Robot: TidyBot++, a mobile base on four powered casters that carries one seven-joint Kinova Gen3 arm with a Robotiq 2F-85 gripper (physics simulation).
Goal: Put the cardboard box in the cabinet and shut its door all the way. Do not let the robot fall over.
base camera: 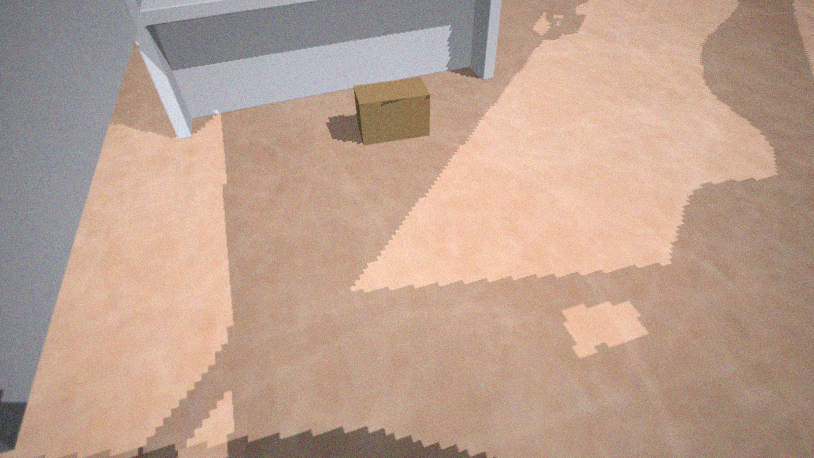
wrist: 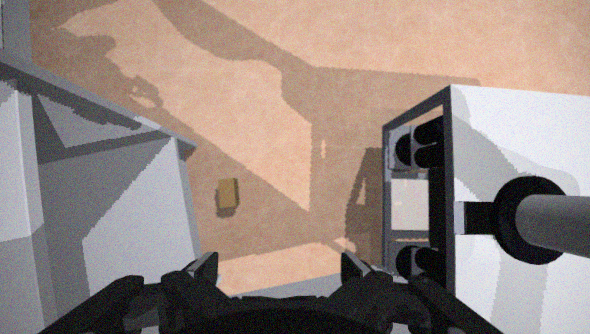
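Seen in the pictures: gripper, fingertip midpoint: (wrist: 280,266); arm's base at its link origin: (wrist: 537,219).
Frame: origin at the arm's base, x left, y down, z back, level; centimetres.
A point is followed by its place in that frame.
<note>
The cardboard box (base camera: 394,117) @[x -2.0, y 36.2, z -61.8 cm] (wrist: 228,193) @[x -1.6, y 33.7, z -63.7 cm] sits upright on the floor, close in front of the grey-white cabinet (base camera: 491,39) @[x -17.7, y 33.3, z -77.1 cm] (wrist: 187,200) @[x 1.3, y 36.1, z -77.7 cm]. In the base camera view the lower part of the cabinet shows, with a shelf board above the floor and side panels reaching down. In the wrist view the cabinet is at the left. Whether its door is open or shut, I cannot tell. My gripper (wrist: 280,266) @[x 0.7, y -19.9, z -45.9 cm] is open and empty, high above the floor. In the wrist view the box is beyond the fingers, a little left of the midline between them.
My mobile base (wrist: 520,135) @[x -15.8, y 1.4, z -0.9 cm], with its dark frame and black casters, stands at the right of the wrist view, apart from the box. A grey wall (base camera: 51,142) @[x 19.9, y 20.2, z -35.2 cm] runs along the left of the base camera view. Sunlit patches and shadows cross the floor (base camera: 284,227) @[x 11.2, y 39.6, z -46.7 cm].
</note>
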